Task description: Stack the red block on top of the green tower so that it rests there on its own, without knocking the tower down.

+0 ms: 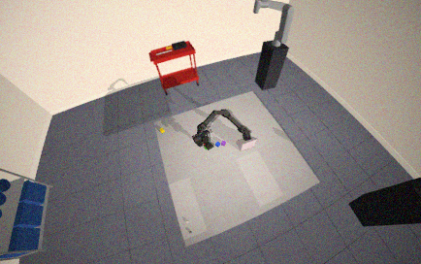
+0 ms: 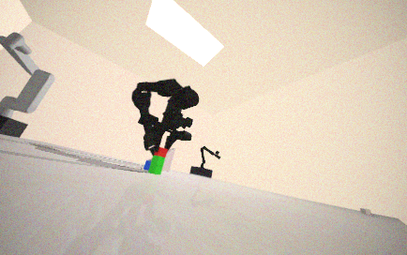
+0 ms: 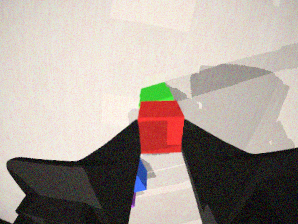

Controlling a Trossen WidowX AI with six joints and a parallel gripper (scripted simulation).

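Now: the red block right at my gripper tip. The rest, counted from my gripper tip: purple block 18 cm behind, 2 cm to the left, 5 cm below; blue block 12 cm behind, 1 cm to the left, 5 cm below; green block 5 cm below.
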